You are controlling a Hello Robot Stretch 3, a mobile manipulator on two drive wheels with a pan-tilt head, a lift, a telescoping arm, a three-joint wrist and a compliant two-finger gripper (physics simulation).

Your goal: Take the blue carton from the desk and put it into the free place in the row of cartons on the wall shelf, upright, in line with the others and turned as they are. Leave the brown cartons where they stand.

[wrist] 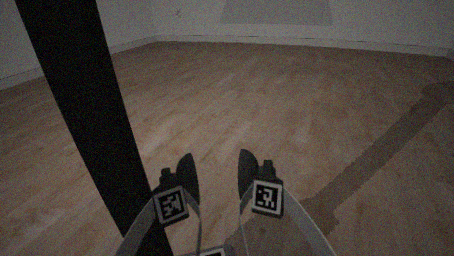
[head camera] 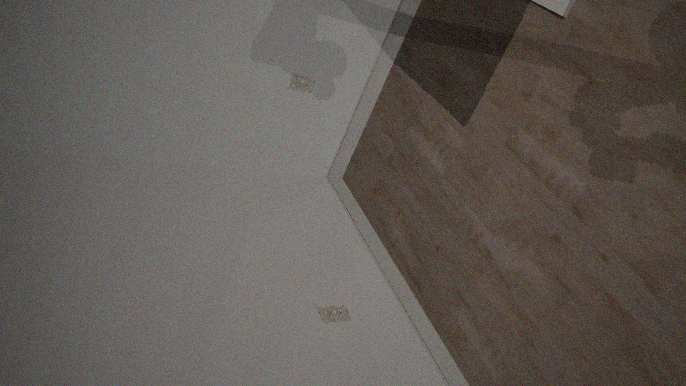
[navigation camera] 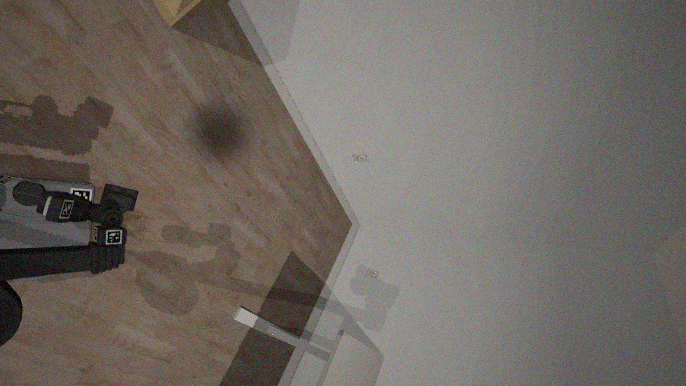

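Pixels of known places: robot's base, link origin: [navigation camera: 30, 192].
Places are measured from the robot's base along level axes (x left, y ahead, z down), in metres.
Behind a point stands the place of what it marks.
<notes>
My gripper [wrist: 217, 168] {x 0.101, y 0.022, z -0.388 m} is open in the wrist view, with its two dark fingertips apart and bare floor showing between them. The end of the pale desk [navigation camera: 354, 357] {x -1.105, y -0.735, z -0.720 m} shows at the bottom of the navigation view, with a white foot reaching out over the floor. A small white piece at the top edge of the head view looks like part of the same desk [head camera: 556, 5] {x -0.955, y -0.667, z -0.026 m}. The blue carton, the brown cartons and the wall shelf do not show in any of the views.
A room corner with white skirting [head camera: 336, 170] {x -2.242, y -0.186, z -0.053 m} [navigation camera: 350, 222] {x -2.239, y -0.134, z -0.007 m} lies ahead. Wall sockets [head camera: 334, 313] {x -1.584, y 0.389, z -0.400 m} [navigation camera: 360, 158] {x -1.586, y 0.388, z -0.401 m} are low on the walls. The corner of a wooden unit [navigation camera: 175, 11] {x -0.348, y 0.846, z -0.079 m} shows at the navigation view's top. A black post [wrist: 85, 100] crosses the wrist view's left side.
</notes>
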